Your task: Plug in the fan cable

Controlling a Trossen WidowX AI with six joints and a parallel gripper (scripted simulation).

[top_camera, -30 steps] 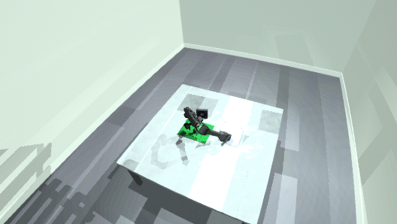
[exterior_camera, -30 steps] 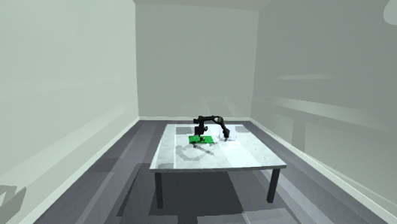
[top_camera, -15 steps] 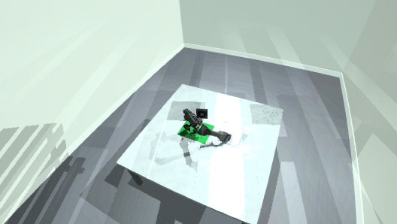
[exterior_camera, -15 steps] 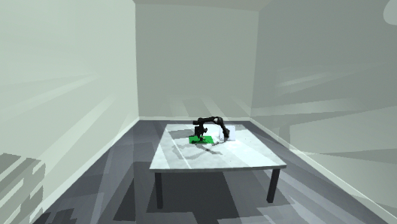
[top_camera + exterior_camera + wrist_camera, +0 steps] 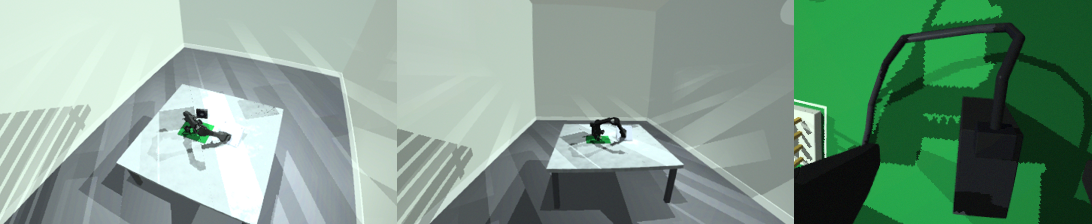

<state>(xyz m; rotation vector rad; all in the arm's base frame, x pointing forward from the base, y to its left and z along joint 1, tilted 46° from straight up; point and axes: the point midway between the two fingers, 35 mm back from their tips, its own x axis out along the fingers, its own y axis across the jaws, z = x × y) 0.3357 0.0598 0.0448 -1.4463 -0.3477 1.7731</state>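
The black fan plug lies 10 mm behind my gripper tip. From my gripper tip the other things lie so: green board (30 mm to the right, 30 mm below); then white four-pin header (30 mm behind, 80 mm to the right, 20 mm below); then black fan (30 mm ahead, 210 mm to the right, 40 mm above).
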